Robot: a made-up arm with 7 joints.
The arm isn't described. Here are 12 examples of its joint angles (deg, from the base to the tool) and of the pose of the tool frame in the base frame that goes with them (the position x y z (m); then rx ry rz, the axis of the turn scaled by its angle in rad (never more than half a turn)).
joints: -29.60 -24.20 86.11 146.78 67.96 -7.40 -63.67
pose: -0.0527 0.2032 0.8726 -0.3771 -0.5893 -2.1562
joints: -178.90 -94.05 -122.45 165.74 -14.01 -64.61 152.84
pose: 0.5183 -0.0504 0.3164 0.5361 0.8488 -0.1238
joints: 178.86 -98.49 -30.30 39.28 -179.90 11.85 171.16
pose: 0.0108 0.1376 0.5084 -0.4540 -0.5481 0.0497
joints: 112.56 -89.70 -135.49 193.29 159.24 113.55 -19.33
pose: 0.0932 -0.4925 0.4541 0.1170 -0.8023 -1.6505
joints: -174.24 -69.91 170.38 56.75 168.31 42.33 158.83
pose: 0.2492 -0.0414 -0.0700 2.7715 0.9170 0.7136
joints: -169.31 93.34 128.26 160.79 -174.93 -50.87 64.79
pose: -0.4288 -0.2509 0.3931 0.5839 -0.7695 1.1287
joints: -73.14 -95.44 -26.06 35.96 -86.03 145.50 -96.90
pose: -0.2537 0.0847 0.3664 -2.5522 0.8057 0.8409
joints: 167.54 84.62 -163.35 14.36 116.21 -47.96 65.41
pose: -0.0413 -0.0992 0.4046 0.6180 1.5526 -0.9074
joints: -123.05 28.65 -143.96 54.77 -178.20 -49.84 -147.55
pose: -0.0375 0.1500 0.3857 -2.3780 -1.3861 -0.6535
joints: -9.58 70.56 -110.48 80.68 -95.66 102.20 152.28
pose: 0.1364 -0.3138 0.6076 -0.5749 0.1137 0.6297
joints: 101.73 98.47 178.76 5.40 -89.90 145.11 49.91
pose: -0.1693 0.0723 0.3736 -0.1552 -1.8777 -0.9348
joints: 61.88 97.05 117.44 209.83 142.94 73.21 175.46
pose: 0.4476 0.3393 0.1460 -1.2243 1.3701 -2.0881
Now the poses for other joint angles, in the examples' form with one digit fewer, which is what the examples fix.
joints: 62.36 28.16 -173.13 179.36 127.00 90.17 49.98
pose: 0.244 0.276 0.761 -2.239 0.329 -1.509
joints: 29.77 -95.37 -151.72 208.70 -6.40 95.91 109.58
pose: -0.522 -0.265 0.239 1.978 2.033 -0.575
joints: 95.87 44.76 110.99 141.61 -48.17 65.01 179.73
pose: -0.312 0.333 0.708 2.413 -0.498 -1.824
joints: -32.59 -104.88 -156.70 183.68 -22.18 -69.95 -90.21
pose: -0.391 0.260 0.313 0.301 -0.601 -2.103
